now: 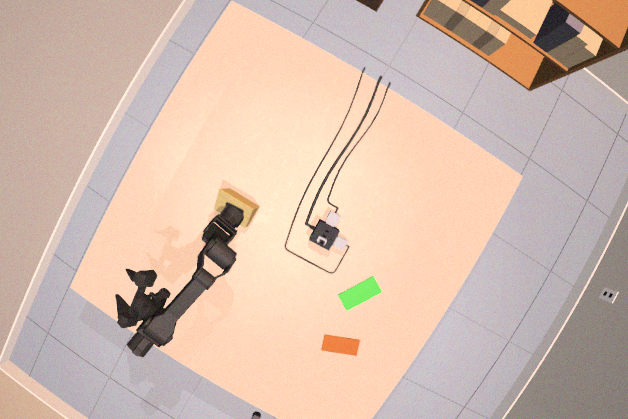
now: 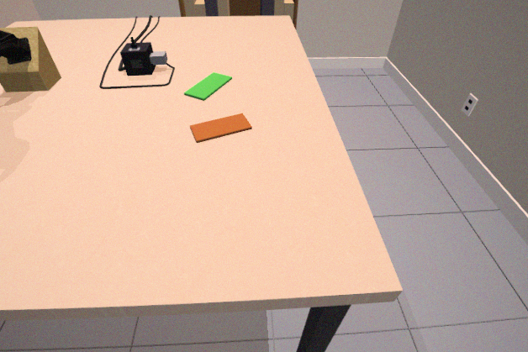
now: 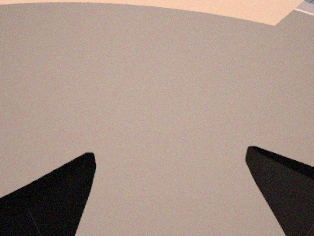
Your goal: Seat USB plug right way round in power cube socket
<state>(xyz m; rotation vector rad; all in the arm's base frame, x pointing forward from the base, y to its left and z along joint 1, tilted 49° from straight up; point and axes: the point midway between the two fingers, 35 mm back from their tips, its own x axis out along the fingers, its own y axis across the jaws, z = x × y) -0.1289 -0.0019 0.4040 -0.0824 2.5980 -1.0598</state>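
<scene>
Right now my gripper tip is 50 cm short of the USB plug, 33 cm to the right of it and 25 cm above it. Round my gripper tip: green card 71 cm ahead, 20 cm to the left, 34 cm below; then orange card 73 cm ahead, 1 cm to the right, 34 cm below; then USB socket 50 cm ahead, 33 cm to the left, 27 cm below.
</scene>
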